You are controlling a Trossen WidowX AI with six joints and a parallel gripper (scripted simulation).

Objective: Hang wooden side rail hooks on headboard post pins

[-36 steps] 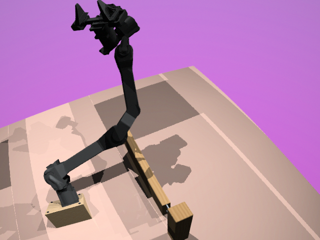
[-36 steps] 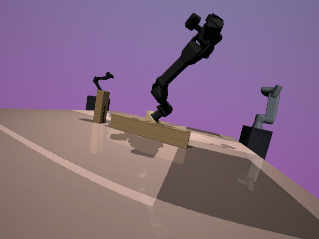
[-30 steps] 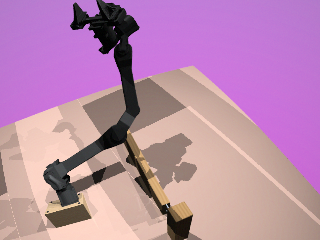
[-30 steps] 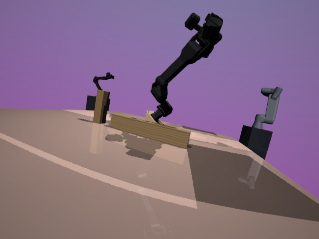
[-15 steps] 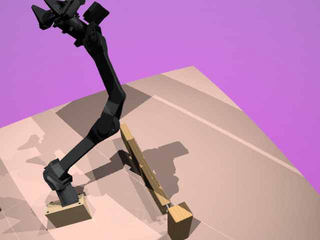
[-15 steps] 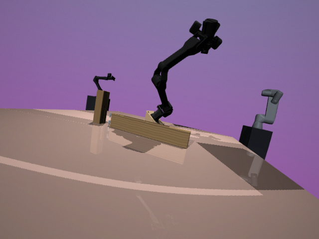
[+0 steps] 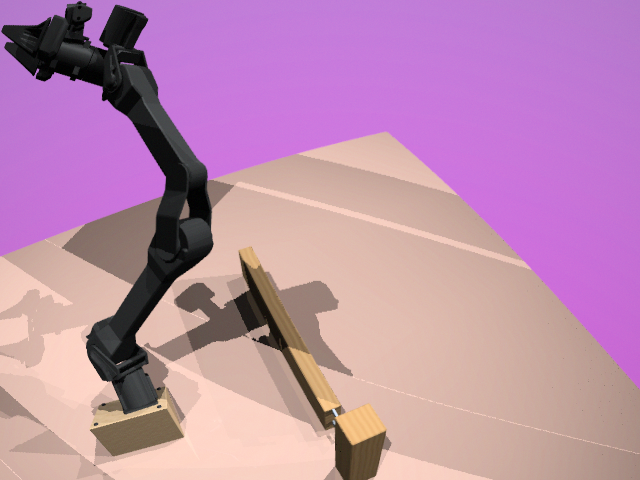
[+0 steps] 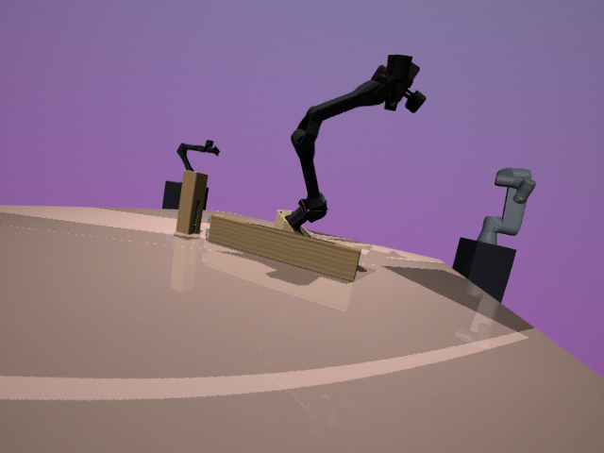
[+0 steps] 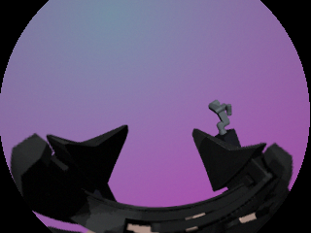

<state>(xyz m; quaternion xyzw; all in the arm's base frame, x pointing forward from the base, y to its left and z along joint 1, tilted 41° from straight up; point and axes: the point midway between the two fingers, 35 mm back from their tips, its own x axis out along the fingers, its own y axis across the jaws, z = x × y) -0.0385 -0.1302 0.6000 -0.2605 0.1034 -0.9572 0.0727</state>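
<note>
Now: gripper tip 28 cm short of the wooden headboard post, 54 cm to the left of it and 55 cm above it.
</note>
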